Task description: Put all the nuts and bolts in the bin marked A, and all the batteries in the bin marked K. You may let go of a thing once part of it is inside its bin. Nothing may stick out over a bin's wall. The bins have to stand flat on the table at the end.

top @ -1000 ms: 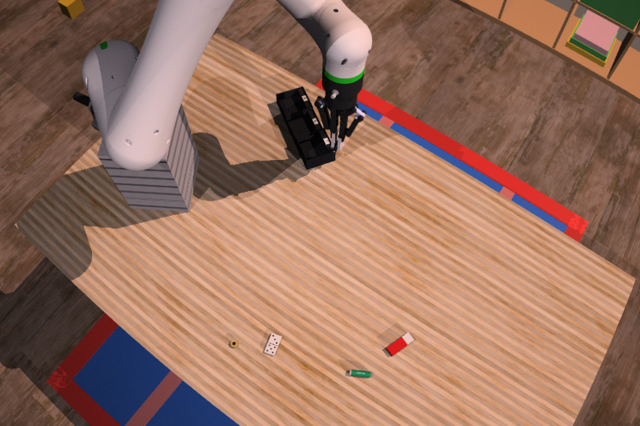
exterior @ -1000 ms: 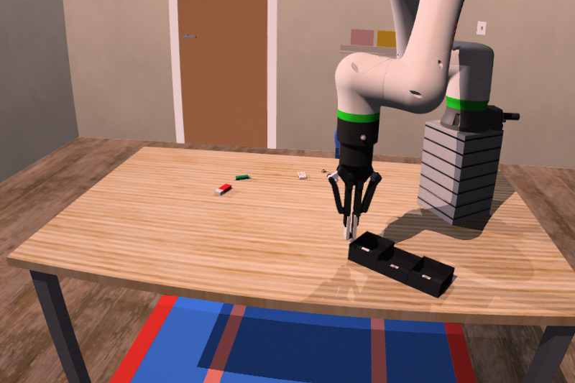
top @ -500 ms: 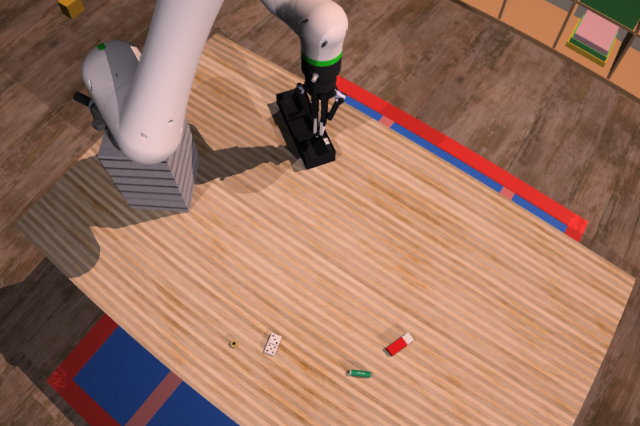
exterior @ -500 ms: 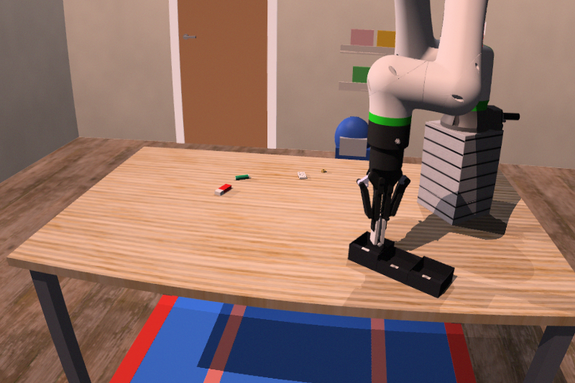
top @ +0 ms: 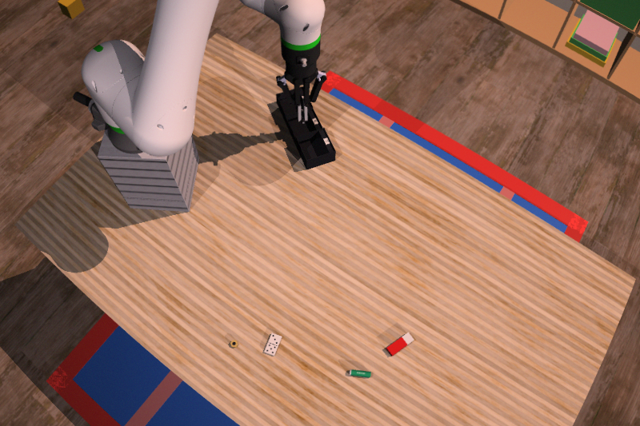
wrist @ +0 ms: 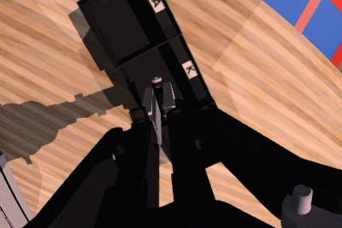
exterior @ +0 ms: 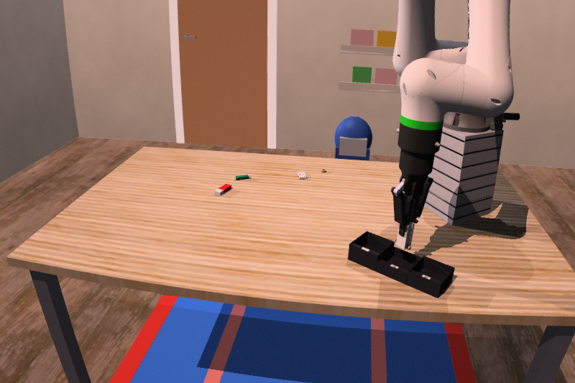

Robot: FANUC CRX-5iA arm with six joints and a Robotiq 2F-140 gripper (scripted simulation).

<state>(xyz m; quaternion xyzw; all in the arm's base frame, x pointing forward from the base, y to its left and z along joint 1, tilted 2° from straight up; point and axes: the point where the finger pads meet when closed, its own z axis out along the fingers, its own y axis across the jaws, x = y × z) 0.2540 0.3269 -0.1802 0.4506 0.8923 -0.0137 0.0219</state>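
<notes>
Now: the three joined black bins 80 mm below my hand and 10 mm to the left of it. Also, from my hand: dark battery (30 mm below); then white domino (570 mm to the right, 230 mm ahead, 100 mm below); then brass nut (610 mm to the right, 150 mm ahead, 100 mm below).
</notes>
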